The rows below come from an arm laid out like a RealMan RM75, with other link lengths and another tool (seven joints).
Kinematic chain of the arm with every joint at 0, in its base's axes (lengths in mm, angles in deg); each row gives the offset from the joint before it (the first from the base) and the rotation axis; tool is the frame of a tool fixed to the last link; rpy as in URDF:
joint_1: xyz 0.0 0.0 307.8 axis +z
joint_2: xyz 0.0 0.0 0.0 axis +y
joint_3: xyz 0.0 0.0 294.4 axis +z
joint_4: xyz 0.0 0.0 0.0 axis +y
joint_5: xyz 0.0 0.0 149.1 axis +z
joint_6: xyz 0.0 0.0 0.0 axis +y
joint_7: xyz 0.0 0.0 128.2 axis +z
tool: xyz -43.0 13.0 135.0 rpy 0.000 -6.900 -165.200
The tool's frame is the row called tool.
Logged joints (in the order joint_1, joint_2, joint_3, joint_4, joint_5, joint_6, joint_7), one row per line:
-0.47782, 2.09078, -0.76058, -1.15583, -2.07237, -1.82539, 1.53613
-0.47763, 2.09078, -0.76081, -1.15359, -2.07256, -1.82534, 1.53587
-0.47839, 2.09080, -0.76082, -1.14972, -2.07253, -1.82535, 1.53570
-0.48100, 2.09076, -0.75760, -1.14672, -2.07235, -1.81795, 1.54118
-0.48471, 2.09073, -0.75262, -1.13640, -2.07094, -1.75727, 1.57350
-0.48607, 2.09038, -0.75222, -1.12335, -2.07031, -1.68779, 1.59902
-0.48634, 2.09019, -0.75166, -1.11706, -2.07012, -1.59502, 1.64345
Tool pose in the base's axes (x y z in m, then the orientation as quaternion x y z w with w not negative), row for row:
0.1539, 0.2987, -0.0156, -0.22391, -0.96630, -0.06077, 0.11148
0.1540, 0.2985, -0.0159, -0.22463, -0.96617, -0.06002, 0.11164
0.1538, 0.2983, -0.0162, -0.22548, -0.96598, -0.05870, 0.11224
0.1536, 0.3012, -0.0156, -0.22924, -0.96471, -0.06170, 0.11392
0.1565, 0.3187, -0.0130, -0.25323, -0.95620, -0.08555, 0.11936
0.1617, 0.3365, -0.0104, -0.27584, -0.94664, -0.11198, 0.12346
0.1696, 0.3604, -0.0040, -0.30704, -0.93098, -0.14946, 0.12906
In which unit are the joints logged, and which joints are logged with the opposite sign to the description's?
The joints are logged in radians. Opposite sign: joint_1.
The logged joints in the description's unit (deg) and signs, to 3 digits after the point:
27.377, 119.793, -43.578, -66.224, -118.738, -104.587, 88.014
27.366, 119.793, -43.591, -66.096, -118.749, -104.584, 87.999
27.410, 119.794, -43.592, -65.874, -118.747, -104.585, 87.989
27.559, 119.792, -43.407, -65.702, -118.737, -104.161, 88.303
27.772, 119.790, -43.122, -65.111, -118.656, -100.684, 90.155
27.850, 119.770, -43.099, -64.363, -118.620, -96.703, 91.617
27.865, 119.759, -43.067, -64.003, -118.609, -91.388, 94.163

